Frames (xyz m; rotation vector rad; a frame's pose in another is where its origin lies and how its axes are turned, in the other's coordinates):
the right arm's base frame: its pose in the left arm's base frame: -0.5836 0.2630 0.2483 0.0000 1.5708 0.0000
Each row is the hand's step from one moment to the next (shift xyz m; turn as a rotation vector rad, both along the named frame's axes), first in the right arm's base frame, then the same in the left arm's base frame.
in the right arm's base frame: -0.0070 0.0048 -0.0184 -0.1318 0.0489 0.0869
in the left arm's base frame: -0.0184 0.0048 0.0070 0.0869 0.0489 0.1318
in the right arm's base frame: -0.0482 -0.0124 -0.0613 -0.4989 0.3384 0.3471
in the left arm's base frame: -0.0613 -0.0124 0.0482 0.3471 0.3384 0.4989
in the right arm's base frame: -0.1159 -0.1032 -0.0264 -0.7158 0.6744 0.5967
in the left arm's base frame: -0.0264 -0.1032 0.1159 0.5967 0.6744 0.7158
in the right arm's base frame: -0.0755 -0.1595 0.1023 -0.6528 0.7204 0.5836
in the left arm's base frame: 0.1023 -0.1595 0.0755 0.5836 0.7204 0.6528
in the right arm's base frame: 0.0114 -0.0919 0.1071 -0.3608 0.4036 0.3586
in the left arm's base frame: 0.1071 -0.0919 -0.0114 0.3586 0.4036 0.3608
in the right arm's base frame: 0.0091 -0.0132 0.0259 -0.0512 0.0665 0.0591
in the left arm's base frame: 0.0259 -0.0132 -0.0091 0.0591 0.0665 0.0512
